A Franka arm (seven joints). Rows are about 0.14 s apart.
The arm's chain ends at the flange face. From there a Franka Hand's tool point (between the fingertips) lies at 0.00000 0.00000 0.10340 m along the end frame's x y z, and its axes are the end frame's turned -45 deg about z.
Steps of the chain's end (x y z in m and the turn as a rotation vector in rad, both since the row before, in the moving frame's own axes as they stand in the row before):
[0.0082, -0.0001, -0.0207, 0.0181, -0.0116, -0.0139]
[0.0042, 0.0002, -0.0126, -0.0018, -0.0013, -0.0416]
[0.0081, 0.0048, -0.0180, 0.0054, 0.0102, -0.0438]
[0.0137, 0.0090, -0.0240, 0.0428, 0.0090, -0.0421]
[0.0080, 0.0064, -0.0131, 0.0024, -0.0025, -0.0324]
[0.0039, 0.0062, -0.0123, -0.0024, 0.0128, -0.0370]
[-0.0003, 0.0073, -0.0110, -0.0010, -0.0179, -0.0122]
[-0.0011, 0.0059, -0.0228, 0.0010, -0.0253, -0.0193]
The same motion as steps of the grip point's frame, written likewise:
[0.0063, 0.0036, -0.0207, 0.0210, 0.0046, -0.0139]
[0.0026, 0.0032, -0.0126, -0.0004, -0.0022, -0.0416]
[0.0035, 0.0094, -0.0180, -0.0034, 0.0110, -0.0438]
[0.0071, 0.0135, -0.0241, 0.0239, 0.0366, -0.0421]
[0.0011, 0.0098, -0.0131, 0.0035, -0.0001, -0.0324]
[-0.0008, 0.0082, -0.0123, -0.0107, 0.0074, -0.0370]
[-0.0068, 0.0037, -0.0110, 0.0120, -0.0134, -0.0122]
[-0.0067, 0.0015, -0.0228, 0.0186, -0.0172, -0.0193]

